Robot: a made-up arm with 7 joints. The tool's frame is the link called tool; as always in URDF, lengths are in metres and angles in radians.
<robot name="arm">
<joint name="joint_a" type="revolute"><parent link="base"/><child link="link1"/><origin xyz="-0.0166 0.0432 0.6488"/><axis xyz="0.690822 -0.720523 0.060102"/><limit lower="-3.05" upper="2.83"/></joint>
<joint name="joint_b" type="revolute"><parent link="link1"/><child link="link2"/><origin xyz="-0.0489 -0.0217 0.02"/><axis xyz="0 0 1"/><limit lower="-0.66" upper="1.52"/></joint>
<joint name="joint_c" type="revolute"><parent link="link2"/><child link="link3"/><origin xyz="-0.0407 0.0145 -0.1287"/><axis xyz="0 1 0"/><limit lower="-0.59" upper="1.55"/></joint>
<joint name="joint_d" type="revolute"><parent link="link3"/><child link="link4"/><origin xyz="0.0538 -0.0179 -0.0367"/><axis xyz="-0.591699 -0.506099 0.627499"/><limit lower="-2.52" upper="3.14"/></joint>
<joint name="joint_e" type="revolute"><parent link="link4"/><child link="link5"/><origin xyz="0.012 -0.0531 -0.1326"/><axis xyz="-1 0 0"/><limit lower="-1.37" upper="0.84"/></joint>
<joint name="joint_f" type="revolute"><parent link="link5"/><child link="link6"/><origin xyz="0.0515 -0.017 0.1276"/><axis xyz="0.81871 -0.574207 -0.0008"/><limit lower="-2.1" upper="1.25"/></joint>
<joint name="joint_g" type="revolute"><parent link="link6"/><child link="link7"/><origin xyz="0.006 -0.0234 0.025"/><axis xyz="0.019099 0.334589 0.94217"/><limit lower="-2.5" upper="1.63"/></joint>
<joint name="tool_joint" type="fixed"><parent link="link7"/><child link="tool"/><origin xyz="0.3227 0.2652 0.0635" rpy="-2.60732 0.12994 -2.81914"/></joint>
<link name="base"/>
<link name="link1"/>
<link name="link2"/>
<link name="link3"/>
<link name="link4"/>
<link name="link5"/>
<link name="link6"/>
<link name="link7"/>
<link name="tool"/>
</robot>
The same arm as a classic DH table. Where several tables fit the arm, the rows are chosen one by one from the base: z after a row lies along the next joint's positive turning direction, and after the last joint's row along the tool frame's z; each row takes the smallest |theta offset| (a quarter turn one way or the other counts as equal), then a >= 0, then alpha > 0; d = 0 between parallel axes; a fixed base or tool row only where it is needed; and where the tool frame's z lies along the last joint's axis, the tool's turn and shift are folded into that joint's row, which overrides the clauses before.
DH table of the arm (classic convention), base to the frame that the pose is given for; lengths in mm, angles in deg. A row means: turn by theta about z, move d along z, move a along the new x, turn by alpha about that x. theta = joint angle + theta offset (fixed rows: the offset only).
base (fixed): d 651.4, theta0 43.79, a 17.9, alpha 86.55
joint_a: d -61, theta0 0, a -50.3, alpha -86.55
joint_b: d -107.6, theta0 -43.79, a -40.7, alpha -90
joint_c: d -40.7, theta0 -43.32, a 14, alpha 120.4
joint_d: d -160.4, theta0 64.49, a -124.6, alpha -53.72
joint_e: d 11.8, theta0 -51.19, a 127.6, alpha 144.96
joint_f: d 51.1, theta0 73.11, a 22.3, alpha 100.21
joint_g: d 744.7, theta0 7.81, a -344.1, alpha -161.57
tool (fixed): d 601.1, theta0 50.85, a 0, alpha 0
Joint limits (deg, base to tool): -174.75..162.15 -37.82..87.09 -33.8..88.81 -144.39..179.91 -78.5..48.13 -120.32..71.62 -143.24..93.39

